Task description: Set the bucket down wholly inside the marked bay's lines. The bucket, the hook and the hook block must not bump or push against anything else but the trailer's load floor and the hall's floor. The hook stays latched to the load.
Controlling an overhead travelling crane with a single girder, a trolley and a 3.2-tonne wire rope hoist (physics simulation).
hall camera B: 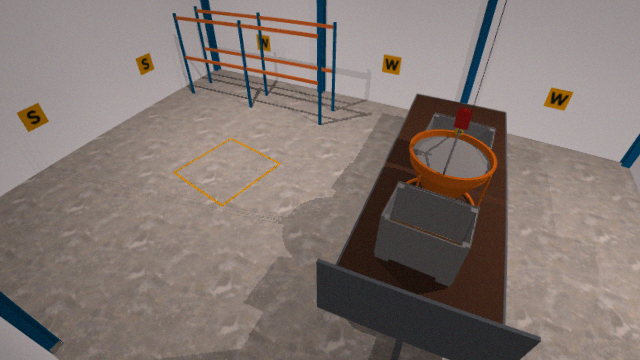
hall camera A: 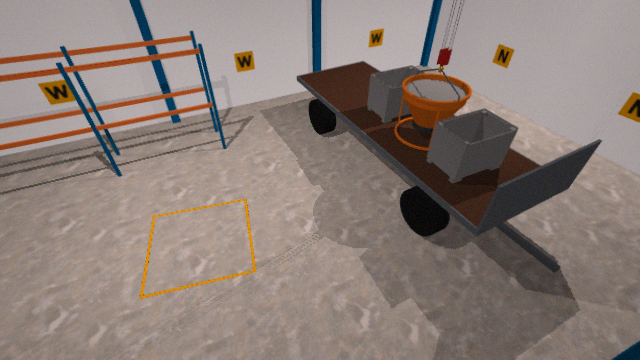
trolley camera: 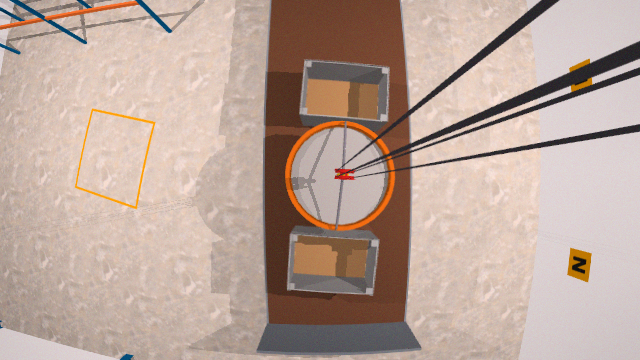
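Note:
The orange bucket [hall camera A: 431, 114] [hall camera B: 440, 186] [trolley camera: 290, 187] stands upright on the trailer's brown load floor [hall camera A: 340, 92] [hall camera B: 487, 240] [trolley camera: 337, 30], between two grey crates. My hook [hall camera A: 441, 69] [hall camera B: 459, 132] is shut on the bucket's sling, above the middle of its rim; the sling legs look straight. The red hook block [hall camera A: 444, 56] [hall camera B: 463, 118] [trolley camera: 348, 177] hangs right above the hook and largely hides it in the trolley view. The marked bay [hall camera A: 200, 208] [hall camera B: 198, 189] [trolley camera: 84, 148] is a yellow outline on the hall floor, left of the trailer.
The near crate [hall camera A: 470, 145] [hall camera B: 425, 250] [trolley camera: 332, 287] and the far crate [hall camera A: 387, 95] [hall camera B: 440, 122] [trolley camera: 327, 97] stand close to the bucket. The grey headboard [hall camera A: 545, 180] [hall camera B: 420, 310] [trolley camera: 340, 337] rises at the trailer's near end. A blue and orange rack [hall camera A: 125, 46] [hall camera B: 245, 65] stands beyond the bay.

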